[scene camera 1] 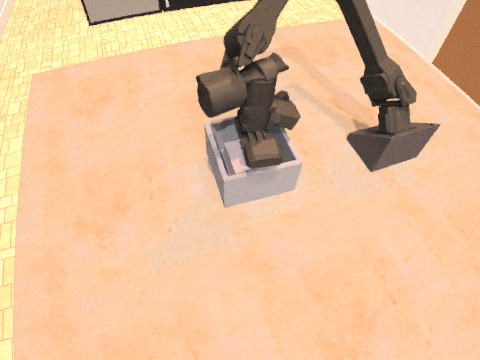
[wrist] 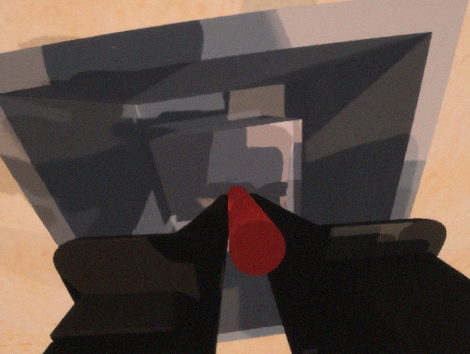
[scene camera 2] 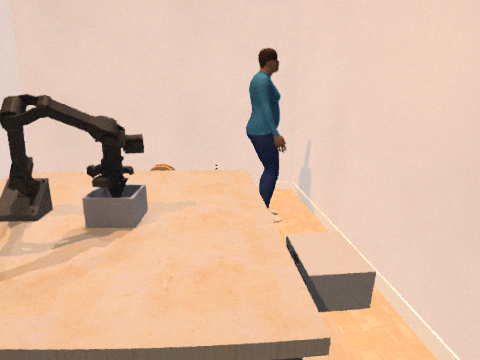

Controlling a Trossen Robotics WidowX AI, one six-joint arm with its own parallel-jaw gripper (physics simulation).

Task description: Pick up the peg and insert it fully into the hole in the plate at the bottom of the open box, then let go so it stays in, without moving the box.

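Frame: origin at the arm's base, x ahead, y left, z up, level; metres.
Seen in the pictures: gripper, between the fingertips: [wrist: 238, 200]; arm's base, origin of its link: [scene camera 1: 396, 131] [scene camera 2: 29, 188].
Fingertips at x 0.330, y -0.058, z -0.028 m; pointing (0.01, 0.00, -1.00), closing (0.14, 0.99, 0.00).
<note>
Offsets run from my fingertips to a thing's top centre. Level surfaces: height alone.
The red peg @[dx -0.010, dy +0.002, dz +0.066 m] [wrist: 256, 240] stands between the fingertips in the wrist view. My gripper [wrist: 238, 200] is shut on it. The grey open box @[dx +0.000, dy -0.002, dz +0.036 m] [scene camera 1: 260, 182] [scene camera 2: 109, 212] [wrist: 440, 95] stands on the table, and my fingers reach down inside it. The plate [scene camera 1: 234, 154] [wrist: 240, 155] is a pale, raised square block at the bottom of the box, below the fingertips in the wrist view. The far end of the peg is over the near part of the plate. The hole is hidden behind the peg and fingers, and I cannot tell whether the peg's lower end is in it.
The box walls surround the fingers on all sides. The arm's base [scene camera 1: 392, 145] [scene camera 2: 30, 200] stands on the table @[dz -0.062 m] [scene camera 1: 150, 300] [scene camera 2: 200, 280] beside the box. Beyond the table are a person [scene camera 2: 264, 110] and a grey block [scene camera 2: 340, 270] on the floor.
</note>
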